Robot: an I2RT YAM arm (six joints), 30 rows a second.
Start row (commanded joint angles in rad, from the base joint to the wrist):
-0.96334 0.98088 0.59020 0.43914 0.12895 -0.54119
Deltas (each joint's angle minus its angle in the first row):
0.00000 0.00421 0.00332 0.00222 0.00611 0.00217
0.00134 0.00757 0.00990 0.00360 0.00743 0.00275
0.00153 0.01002 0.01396 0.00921 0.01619 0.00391
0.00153 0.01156 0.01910 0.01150 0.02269 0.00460
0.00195 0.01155 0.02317 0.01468 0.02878 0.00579
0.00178 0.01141 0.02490 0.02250 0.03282 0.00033
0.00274 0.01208 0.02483 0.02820 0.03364 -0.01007
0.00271 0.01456 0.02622 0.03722 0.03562 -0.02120
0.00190 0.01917 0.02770 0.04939 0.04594 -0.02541
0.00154 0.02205 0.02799 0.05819 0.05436 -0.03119
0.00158 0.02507 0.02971 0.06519 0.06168 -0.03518
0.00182 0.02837 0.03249 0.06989 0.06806 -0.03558
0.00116 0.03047 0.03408 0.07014 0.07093 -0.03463
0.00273 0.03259 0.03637 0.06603 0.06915 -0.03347
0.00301 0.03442 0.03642 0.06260 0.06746 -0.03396
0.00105 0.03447 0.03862 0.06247 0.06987 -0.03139
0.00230 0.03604 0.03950 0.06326 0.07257 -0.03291
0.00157 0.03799 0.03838 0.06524 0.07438 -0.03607
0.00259 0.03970 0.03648 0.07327 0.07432 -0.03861
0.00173 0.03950 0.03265 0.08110 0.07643 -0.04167
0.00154 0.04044 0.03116 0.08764 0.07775 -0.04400
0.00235 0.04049 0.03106 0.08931 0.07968 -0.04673
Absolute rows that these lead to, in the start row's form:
-0.96334 0.98509 0.59352 0.44136 0.13506 -0.53902
-0.96200 0.98845 0.60010 0.44274 0.13638 -0.53844
-0.96181 0.99090 0.60416 0.44835 0.14514 -0.53728
-0.96181 0.99244 0.60930 0.45064 0.15164 -0.53659
-0.96139 0.99243 0.61337 0.45382 0.15773 -0.53540
-0.96156 0.99229 0.61510 0.46164 0.16177 -0.54086
-0.96060 0.99296 0.61503 0.46734 0.16259 -0.55126
-0.96063 0.99544 0.61642 0.47636 0.16457 -0.56239
-0.96144 1.00005 0.61790 0.48853 0.17489 -0.56660
-0.96180 1.00293 0.61819 0.49733 0.18331 -0.57238
-0.96176 1.00595 0.61991 0.50433 0.19063 -0.57637
-0.96152 1.00925 0.62269 0.50903 0.19701 -0.57677
-0.96218 1.01135 0.62428 0.50928 0.19988 -0.57582
-0.96061 1.01347 0.62657 0.50517 0.19810 -0.57466
-0.96033 1.01530 0.62662 0.50174 0.19641 -0.57515
-0.96229 1.01535 0.62882 0.50161 0.19882 -0.57258
-0.96104 1.01692 0.62970 0.50240 0.20152 -0.57410
-0.96177 1.01887 0.62858 0.50438 0.20333 -0.57726
-0.96075 1.02058 0.62668 0.51241 0.20327 -0.57980
-0.96161 1.02038 0.62285 0.52024 0.20538 -0.58286
-0.96180 1.02132 0.62136 0.52678 0.20670 -0.58519
-0.96099 1.02137 0.62126 0.52845 0.20863 -0.58792

